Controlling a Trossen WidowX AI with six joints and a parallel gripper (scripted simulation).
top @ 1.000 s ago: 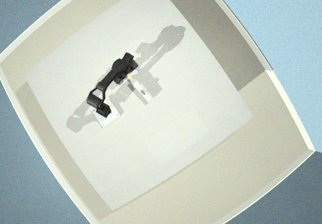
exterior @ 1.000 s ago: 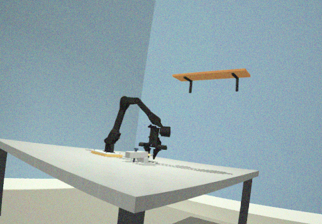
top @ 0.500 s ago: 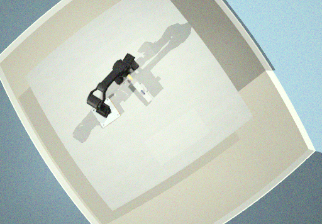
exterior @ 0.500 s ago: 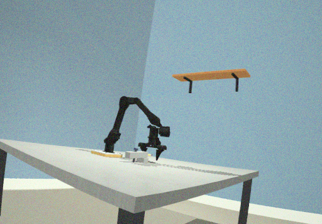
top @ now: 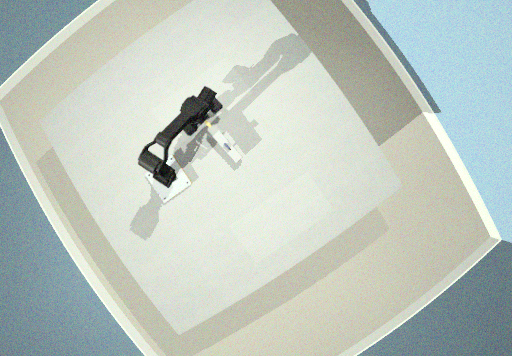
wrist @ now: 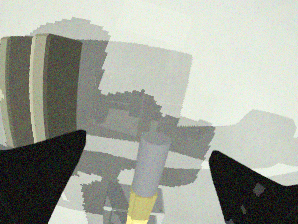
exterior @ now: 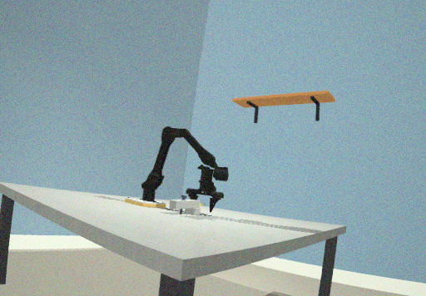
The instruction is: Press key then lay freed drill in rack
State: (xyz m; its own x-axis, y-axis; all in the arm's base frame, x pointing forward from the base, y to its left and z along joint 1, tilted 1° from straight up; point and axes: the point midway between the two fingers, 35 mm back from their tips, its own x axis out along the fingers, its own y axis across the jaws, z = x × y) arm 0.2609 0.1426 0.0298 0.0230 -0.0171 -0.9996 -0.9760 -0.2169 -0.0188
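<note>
Now: the drill 10 mm ahead of my gripper tip, 40 mm to the right of it and 30 mm above it. From my gripper tip the other things lie so: beige forked rack 80 mm behind, 10 mm to the left; dark key 30 mm ahead, 160 mm to the right, 40 mm above.
</note>
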